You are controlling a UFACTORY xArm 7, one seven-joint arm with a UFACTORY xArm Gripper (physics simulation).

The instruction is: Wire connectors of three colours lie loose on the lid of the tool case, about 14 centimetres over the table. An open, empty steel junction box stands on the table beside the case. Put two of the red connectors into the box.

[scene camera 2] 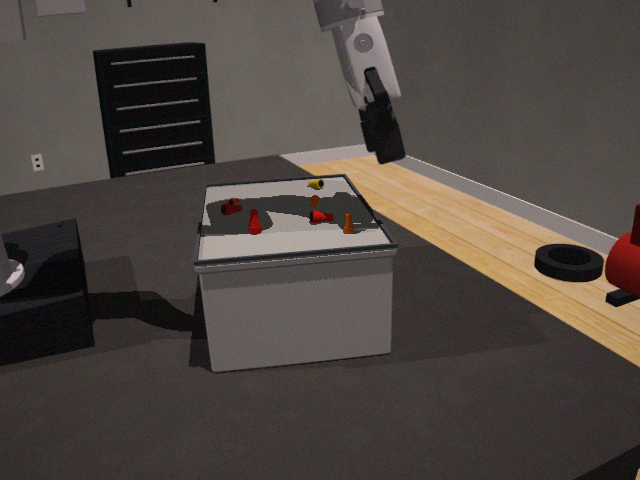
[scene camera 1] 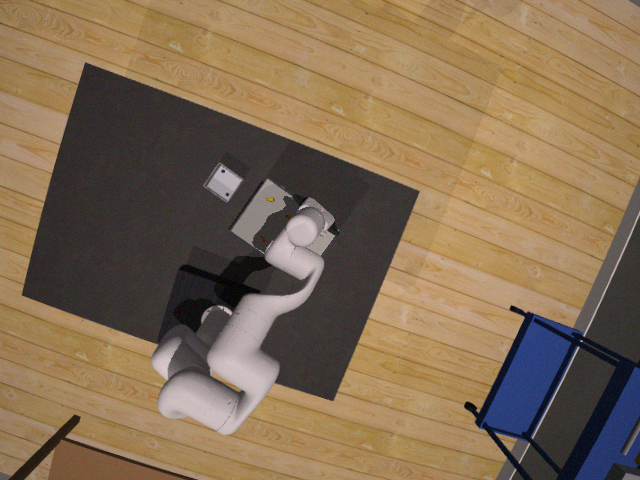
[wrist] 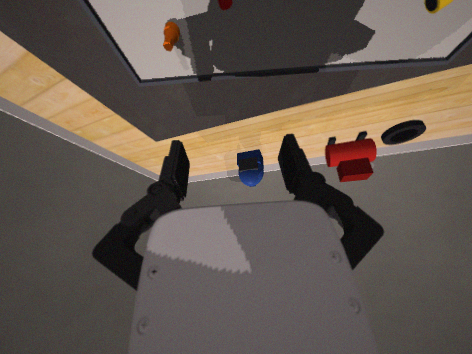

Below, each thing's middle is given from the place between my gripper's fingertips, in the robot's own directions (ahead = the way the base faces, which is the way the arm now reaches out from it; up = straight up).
Now: hand 110 mm past the tool case [scene camera 2: 298,292], 80 mm to the right of it and 150 mm above it. The rest, counted from my hand: steel junction box [scene camera 1: 223,182]: 40 mm behind, 350 mm to the left, 200 mm below.
